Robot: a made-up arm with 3 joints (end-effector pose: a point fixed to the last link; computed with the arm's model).
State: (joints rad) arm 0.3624 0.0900 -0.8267
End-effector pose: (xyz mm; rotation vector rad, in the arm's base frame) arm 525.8 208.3 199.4 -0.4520 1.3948 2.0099
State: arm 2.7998 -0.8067 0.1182
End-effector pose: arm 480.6 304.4 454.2 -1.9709 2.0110 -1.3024
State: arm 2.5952 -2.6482 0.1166
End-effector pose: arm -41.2 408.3 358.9 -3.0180 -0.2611 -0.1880
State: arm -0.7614 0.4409 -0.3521
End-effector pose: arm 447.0 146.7 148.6 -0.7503 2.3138 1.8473
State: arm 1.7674 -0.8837 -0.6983
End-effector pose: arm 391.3 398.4 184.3 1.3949 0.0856 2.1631
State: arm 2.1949 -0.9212 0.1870
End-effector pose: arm 465.8 304.8 317.1 1.8621 -1.3889 1.5505
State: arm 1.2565 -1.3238 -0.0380
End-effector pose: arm 357.0 166.8 96.7 1.5150 -0.0608 1.4483
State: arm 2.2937 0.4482 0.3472
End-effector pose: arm 392.9 5.8 631.8 0.1755 -2.4204 1.8929
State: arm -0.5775 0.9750 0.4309
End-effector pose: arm 231.5 387.0 204.9 -0.0663 -1.3075 -2.4033
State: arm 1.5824 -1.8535 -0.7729
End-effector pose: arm 61.8 357.8 79.2 2.2197 0.7692 1.3545
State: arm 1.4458 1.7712 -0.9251
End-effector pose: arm 155.4 401.7 728.6 -1.8801 -0.5694 1.7794
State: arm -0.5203 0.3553 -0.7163
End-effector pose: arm 500.7 118.1 167.9 -0.9544 2.2397 1.6141
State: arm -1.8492 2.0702 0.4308
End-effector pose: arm -92.6 47.5 231.8 -1.0891 -1.5979 -0.7351
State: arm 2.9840 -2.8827 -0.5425
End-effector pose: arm -142.3 282.3 591.5 -1.9733 -0.5666 -0.4777
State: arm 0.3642 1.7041 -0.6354
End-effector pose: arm 121.2 516.8 330.1 1.7011 -0.4140 -2.0586
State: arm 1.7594 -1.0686 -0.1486
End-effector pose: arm 411.9 324.4 199.4 1.7000 -0.4778 1.7851
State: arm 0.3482 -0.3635 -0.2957
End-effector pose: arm 506.5 139.2 229.5 0.1947 0.9039 2.0166
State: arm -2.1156 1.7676 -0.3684
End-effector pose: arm 53.6 -181.0 243.0 -0.2970 -1.7737 -0.3430
